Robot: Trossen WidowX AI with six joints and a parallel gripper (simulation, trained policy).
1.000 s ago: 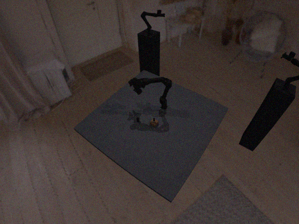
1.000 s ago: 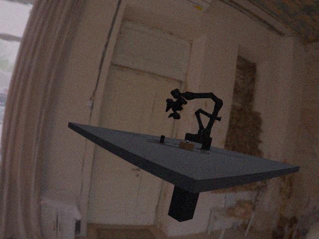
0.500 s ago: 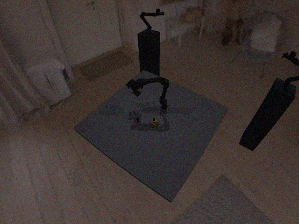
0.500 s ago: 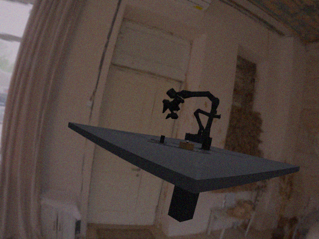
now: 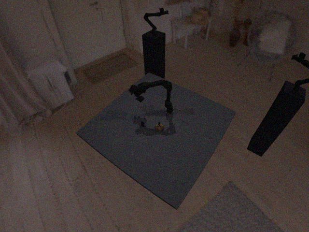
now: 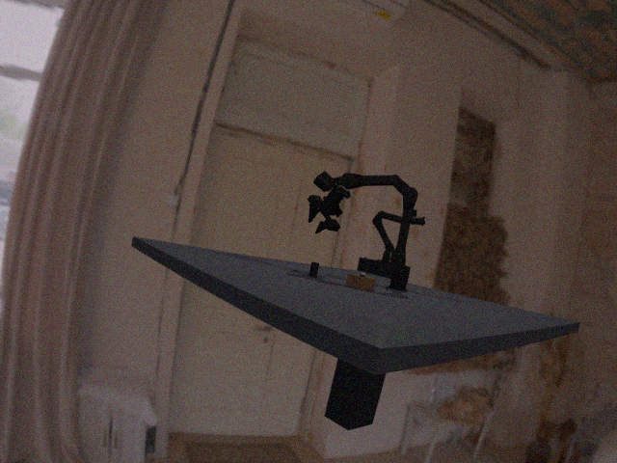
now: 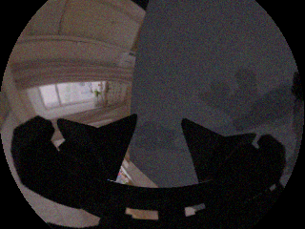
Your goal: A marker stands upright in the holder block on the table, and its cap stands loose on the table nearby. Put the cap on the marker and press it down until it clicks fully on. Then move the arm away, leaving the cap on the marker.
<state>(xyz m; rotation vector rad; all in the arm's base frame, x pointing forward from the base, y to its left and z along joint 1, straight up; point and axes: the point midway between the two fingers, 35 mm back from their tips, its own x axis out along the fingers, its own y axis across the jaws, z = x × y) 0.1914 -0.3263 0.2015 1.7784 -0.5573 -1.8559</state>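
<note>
Right now the dark cap is 15 cm ahead of my gripper tip, 23 cm to the left of it and 15 cm below it. From my gripper tip the other things lie so: tan holder block 8 cm ahead, 40 cm to the left, 16 cm below; then marker 8 cm ahead, 40 cm to the left, 9 cm below.
</note>
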